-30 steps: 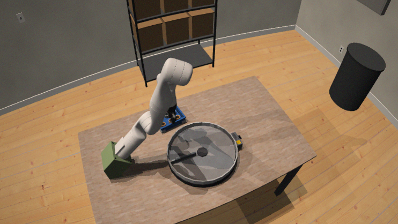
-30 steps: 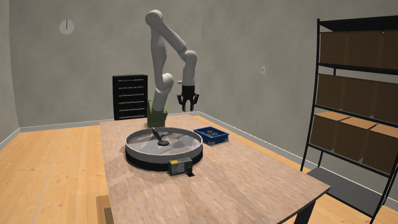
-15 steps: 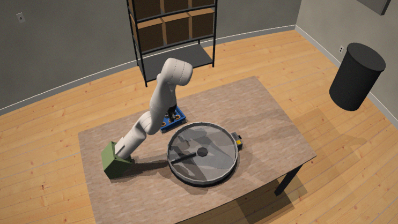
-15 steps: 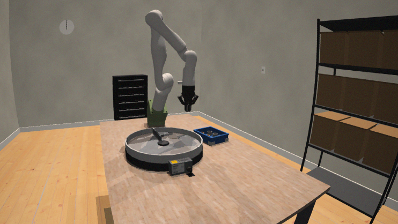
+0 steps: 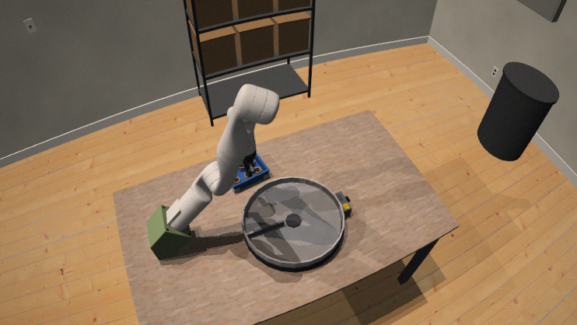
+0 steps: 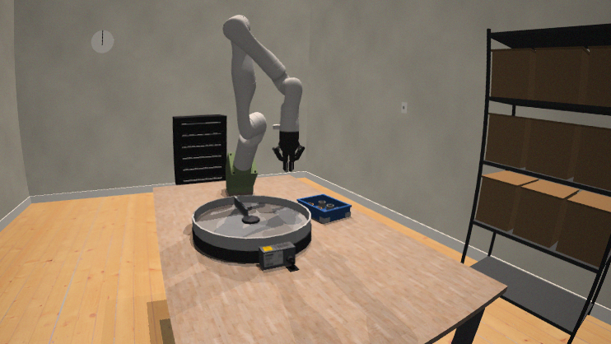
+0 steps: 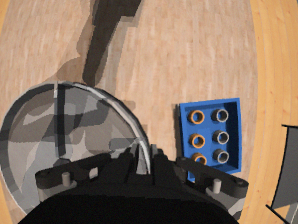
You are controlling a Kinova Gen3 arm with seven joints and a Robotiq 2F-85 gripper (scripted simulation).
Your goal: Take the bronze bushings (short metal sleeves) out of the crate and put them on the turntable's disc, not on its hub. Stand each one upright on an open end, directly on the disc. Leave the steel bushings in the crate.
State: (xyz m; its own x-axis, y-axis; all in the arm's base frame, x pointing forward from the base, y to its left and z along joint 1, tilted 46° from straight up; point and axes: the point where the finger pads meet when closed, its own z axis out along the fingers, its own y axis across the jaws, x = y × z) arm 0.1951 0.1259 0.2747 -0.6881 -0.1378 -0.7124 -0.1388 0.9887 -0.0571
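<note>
Now: hand 19 cm above the blue crate, 16 cm to the right of it and 1 cm past it. Also, from my hand: turntable 17 cm to the right, 16 cm below, 16 cm ahead; then grey turntable disc 17 cm to the right, 16 cm below, 15 cm ahead.
</note>
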